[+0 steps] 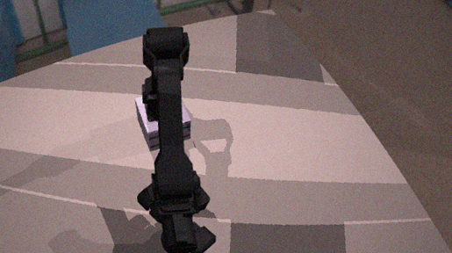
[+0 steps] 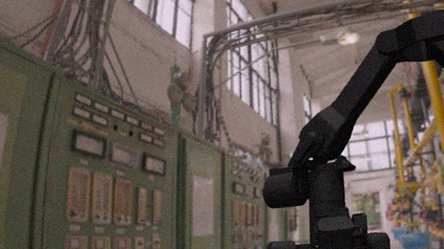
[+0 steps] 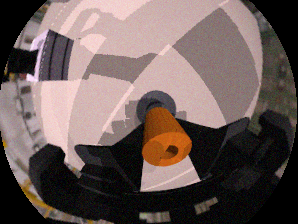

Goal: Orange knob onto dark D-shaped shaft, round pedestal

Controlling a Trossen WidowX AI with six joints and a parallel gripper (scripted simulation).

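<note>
Now: the orange knob 2 cm above my gripper tip. Also, from my gripper tip: round pedestal (4 cm below).
</note>
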